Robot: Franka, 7 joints.
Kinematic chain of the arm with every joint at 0, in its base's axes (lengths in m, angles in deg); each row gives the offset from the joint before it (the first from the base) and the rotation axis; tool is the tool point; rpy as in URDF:
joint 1: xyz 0 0 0.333 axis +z
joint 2: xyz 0 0 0 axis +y
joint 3: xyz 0 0 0.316 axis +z
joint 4: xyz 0.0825 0 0 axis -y
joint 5: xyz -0.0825 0 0.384 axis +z
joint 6: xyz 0 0 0 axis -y
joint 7: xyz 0.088 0 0 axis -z
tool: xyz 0 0 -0.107 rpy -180 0 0
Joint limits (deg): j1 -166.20..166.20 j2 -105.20..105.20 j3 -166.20..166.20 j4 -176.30..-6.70 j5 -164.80..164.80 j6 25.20..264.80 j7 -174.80..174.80
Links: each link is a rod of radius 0.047 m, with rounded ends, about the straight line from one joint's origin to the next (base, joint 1, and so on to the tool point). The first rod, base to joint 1, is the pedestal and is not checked.
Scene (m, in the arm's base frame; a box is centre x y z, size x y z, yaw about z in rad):
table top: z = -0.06
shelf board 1: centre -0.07 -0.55 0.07 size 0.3 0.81 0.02 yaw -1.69
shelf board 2: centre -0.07 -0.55 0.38 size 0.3 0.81 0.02 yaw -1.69
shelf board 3: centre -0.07 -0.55 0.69 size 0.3 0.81 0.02 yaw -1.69
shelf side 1: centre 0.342 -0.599 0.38 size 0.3 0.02 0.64 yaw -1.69
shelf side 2: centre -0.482 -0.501 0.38 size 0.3 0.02 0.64 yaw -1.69
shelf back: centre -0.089 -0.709 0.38 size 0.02 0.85 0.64 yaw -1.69
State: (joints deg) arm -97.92 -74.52 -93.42 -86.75 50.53 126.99 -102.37
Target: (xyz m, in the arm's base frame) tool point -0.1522 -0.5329 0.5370
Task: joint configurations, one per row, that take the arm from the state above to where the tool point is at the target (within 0.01 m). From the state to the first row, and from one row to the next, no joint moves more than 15 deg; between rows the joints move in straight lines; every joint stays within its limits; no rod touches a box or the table.
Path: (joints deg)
1: -88.91 -76.26 -86.97 -99.71 49.37 119.72 -102.37
2: -79.90 -78.00 -80.51 -112.67 48.21 112.45 -102.37
3: -70.89 -79.73 -74.06 -125.64 47.05 105.19 -102.37
4: -61.88 -81.47 -67.60 -138.60 45.89 97.92 -102.37
5: -52.87 -83.21 -61.15 -151.56 44.73 90.65 -102.37
6: -41.17 -69.82 -66.43 -140.02 46.67 103.07 -102.37
7: -29.46 -56.43 -71.71 -128.48 48.62 115.49 -102.37
8: -17.76 -43.03 -76.99 -116.95 50.56 127.90 -102.37

